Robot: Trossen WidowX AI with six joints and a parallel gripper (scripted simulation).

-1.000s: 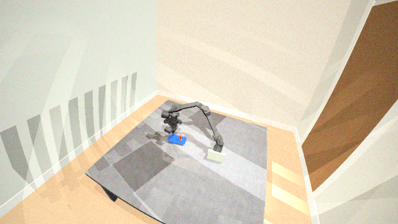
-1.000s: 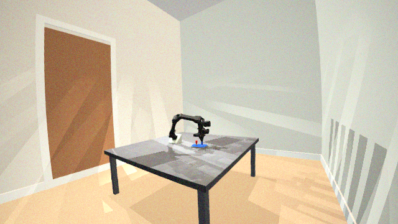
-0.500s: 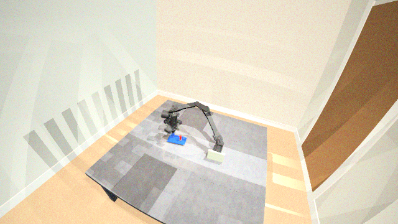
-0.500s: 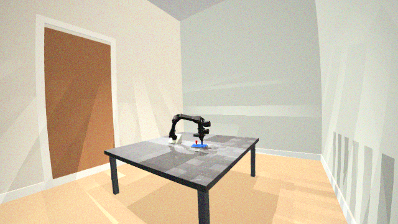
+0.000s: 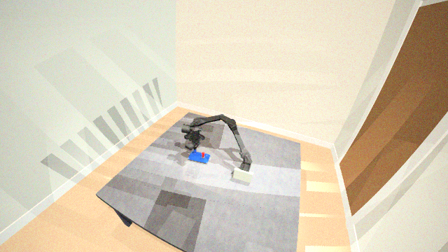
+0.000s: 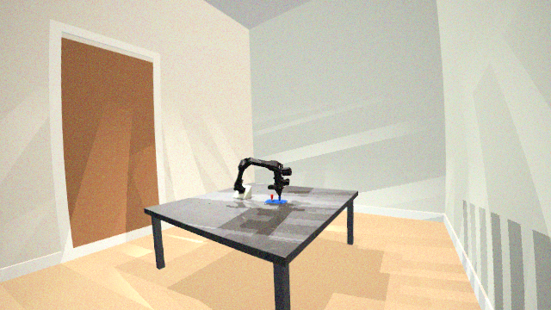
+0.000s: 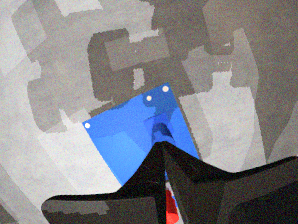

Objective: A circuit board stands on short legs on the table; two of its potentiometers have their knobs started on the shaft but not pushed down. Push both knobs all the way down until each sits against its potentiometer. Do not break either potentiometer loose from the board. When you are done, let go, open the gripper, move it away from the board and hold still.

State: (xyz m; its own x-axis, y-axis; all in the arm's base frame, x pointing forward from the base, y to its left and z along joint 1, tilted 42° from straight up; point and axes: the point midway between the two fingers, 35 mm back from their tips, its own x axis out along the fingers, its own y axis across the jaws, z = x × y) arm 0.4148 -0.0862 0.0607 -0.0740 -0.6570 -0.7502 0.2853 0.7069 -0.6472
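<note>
The blue knob is 1 cm below my gripper tip. Also, from my gripper tip: red knob (8 cm behind, 2 cm to the left, 1 cm below).
</note>
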